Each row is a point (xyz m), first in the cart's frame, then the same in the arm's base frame.
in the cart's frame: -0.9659 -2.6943 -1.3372
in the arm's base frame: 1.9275 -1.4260 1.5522
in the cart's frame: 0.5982 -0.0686 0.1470
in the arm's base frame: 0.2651 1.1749 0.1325
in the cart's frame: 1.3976 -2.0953 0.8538
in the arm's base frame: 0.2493 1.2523 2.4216
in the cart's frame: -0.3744 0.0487 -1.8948
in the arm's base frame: 1.9495 0.0606 -0.8921
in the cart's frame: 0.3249 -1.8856 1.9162
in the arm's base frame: -1.0467 0.4794 2.2065
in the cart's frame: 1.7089 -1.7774 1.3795
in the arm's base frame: -0.2517 1.7239 2.3918
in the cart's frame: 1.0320 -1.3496 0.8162
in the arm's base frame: 0.0286 1.1867 1.6228
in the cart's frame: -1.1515 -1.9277 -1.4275
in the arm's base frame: 1.7924 -1.3250 0.7764
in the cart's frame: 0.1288 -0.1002 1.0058
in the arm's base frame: -0.6458 0.8418 0.2667
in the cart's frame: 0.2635 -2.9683 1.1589
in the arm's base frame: -0.0920 -0.0748 2.9352
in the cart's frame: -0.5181 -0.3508 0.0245
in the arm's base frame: 0.1946 0.0276 -0.0070
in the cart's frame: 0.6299 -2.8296 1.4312
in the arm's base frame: -0.2992 0.3487 3.0087
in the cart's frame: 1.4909 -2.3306 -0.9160
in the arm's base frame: 1.9992 1.0234 2.1359
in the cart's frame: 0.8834 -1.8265 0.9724
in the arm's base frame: -0.0416 0.8937 2.0508
